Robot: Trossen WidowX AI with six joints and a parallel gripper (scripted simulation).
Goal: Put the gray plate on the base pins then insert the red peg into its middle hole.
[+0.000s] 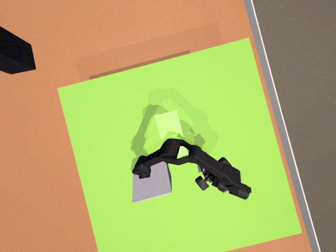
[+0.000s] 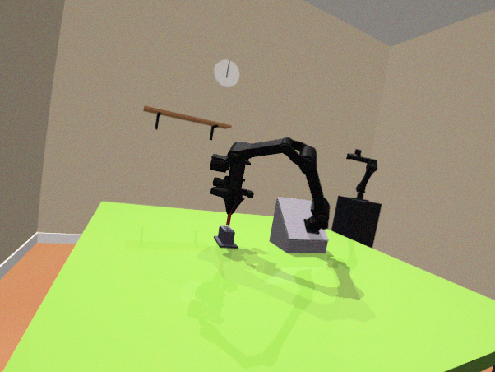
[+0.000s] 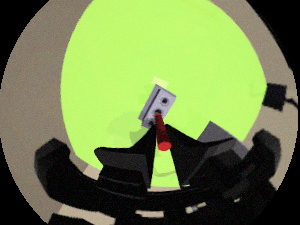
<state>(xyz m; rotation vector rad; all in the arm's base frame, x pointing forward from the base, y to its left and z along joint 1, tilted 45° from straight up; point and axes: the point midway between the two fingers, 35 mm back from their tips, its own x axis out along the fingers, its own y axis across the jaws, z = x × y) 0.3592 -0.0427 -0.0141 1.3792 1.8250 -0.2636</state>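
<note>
The red peg lies right at my gripper tip. Round my gripper tip: dark base 110 mm below; gray plate 70 mm below.
</note>
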